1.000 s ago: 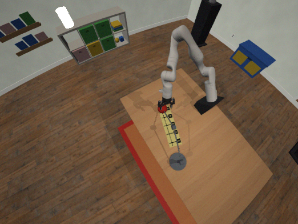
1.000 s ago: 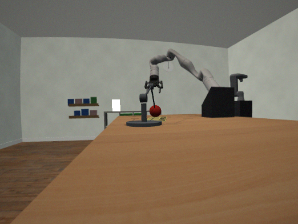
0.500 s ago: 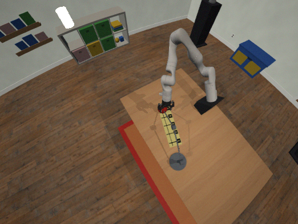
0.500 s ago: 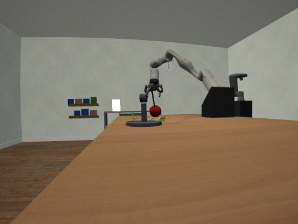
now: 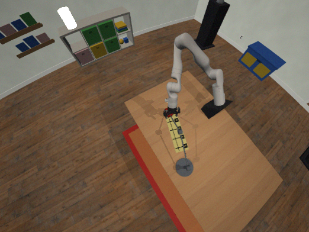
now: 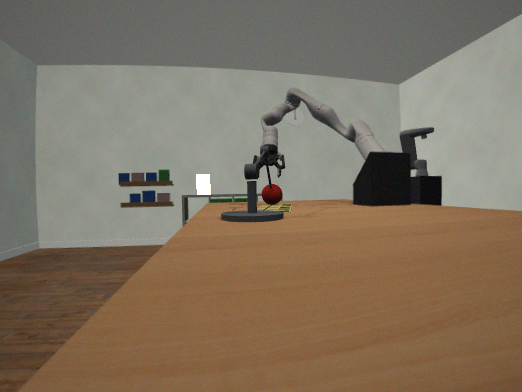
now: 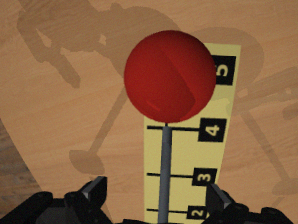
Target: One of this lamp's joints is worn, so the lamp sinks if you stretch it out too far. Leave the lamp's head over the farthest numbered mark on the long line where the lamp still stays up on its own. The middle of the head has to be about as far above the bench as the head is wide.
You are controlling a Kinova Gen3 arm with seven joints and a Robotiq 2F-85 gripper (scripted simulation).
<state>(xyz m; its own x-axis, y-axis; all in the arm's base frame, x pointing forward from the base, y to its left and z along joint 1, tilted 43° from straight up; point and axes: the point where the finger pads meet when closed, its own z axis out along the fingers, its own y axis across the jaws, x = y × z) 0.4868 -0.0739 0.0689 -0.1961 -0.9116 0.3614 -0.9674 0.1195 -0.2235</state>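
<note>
Right now my hand is 20 mm past the yellow numbered strip, 100 mm to the right of it and 130 mm above it. Round my hand: round grey base: 90 mm ahead, 440 mm to the left, 100 mm below.
</note>
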